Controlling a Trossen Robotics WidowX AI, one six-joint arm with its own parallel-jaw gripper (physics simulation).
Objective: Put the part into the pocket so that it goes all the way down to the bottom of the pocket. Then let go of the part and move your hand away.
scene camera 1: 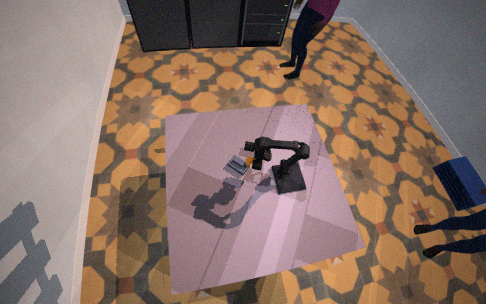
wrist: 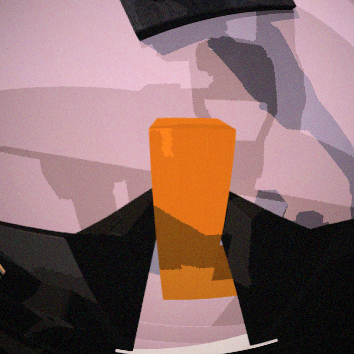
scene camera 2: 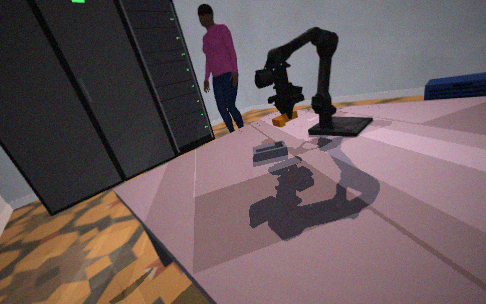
Labels:
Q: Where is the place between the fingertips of the gripper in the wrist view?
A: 186,195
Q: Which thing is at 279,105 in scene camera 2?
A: The gripper.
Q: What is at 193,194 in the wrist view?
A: An orange L-shaped part.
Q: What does the gripper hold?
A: An orange L-shaped part.

